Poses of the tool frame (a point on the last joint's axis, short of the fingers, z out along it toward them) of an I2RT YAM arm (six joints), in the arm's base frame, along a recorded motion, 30 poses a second.
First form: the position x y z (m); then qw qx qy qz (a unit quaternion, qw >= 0).
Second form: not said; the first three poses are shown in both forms.
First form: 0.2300 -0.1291 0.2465 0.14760 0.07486 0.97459 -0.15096
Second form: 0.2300 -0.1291 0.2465 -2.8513 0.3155 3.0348
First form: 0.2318 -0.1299 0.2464 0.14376 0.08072 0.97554 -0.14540
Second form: 0.2318 -0.1299 0.2464 -2.8647 0.3088 3.0199
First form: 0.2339 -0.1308 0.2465 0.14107 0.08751 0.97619 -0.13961
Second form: 0.2339 -0.1308 0.2465 -2.8787 0.3045 3.0033
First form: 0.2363 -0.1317 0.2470 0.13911 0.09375 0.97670 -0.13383
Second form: 0.2363 -0.1317 0.2470 -2.8926 0.3014 2.9882
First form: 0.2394 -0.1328 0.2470 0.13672 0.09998 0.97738 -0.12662
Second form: 0.2394 -0.1328 0.2470 -2.9093 0.2969 2.9726
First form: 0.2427 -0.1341 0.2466 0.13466 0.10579 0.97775 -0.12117
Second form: 0.2427 -0.1341 0.2466 -2.9221 0.2931 2.9586
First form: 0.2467 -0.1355 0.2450 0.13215 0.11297 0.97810 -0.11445
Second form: 0.2467 -0.1355 0.2450 -2.9378 0.2883 2.9413
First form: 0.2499 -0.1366 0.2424 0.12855 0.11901 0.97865 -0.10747
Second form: 0.2499 -0.1366 0.2424 -2.9534 0.2809 2.9262
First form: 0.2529 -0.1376 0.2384 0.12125 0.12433 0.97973 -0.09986
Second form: 0.2529 -0.1376 0.2384 -2.9692 0.2655 2.9122
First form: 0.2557 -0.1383 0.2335 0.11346 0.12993 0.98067 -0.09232
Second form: 0.2557 -0.1383 0.2335 -2.9845 0.2491 2.8978
